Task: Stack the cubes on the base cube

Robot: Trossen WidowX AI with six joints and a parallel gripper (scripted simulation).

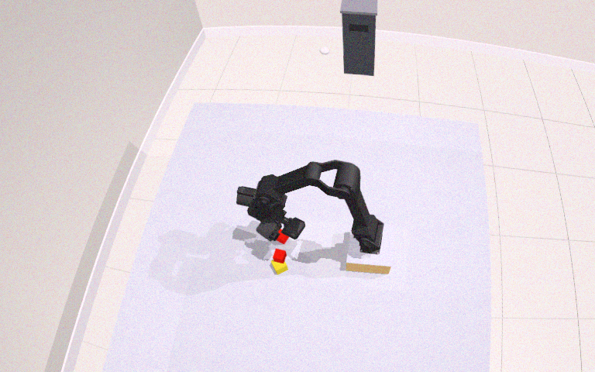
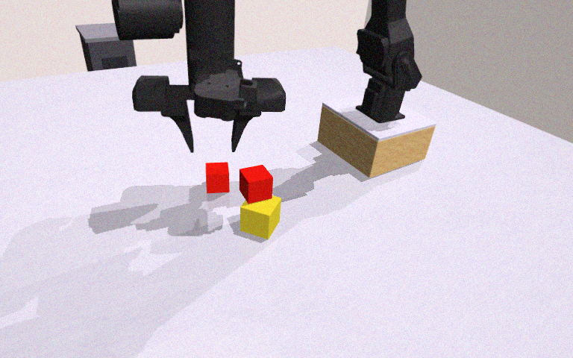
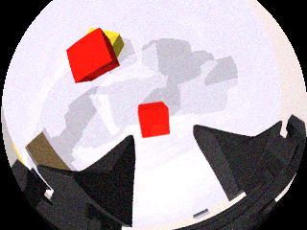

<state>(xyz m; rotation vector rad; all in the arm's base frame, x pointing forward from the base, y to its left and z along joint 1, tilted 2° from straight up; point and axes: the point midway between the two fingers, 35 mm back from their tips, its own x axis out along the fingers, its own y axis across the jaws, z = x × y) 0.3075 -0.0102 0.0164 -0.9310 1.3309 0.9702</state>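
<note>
My gripper tip is now 20 mm past the red cube, 90 mm to the right of it and 10 mm above it. The rest, counted from my gripper tip: yellow base cube: 20 mm behind, 110 mm to the left, 40 mm below.
</note>
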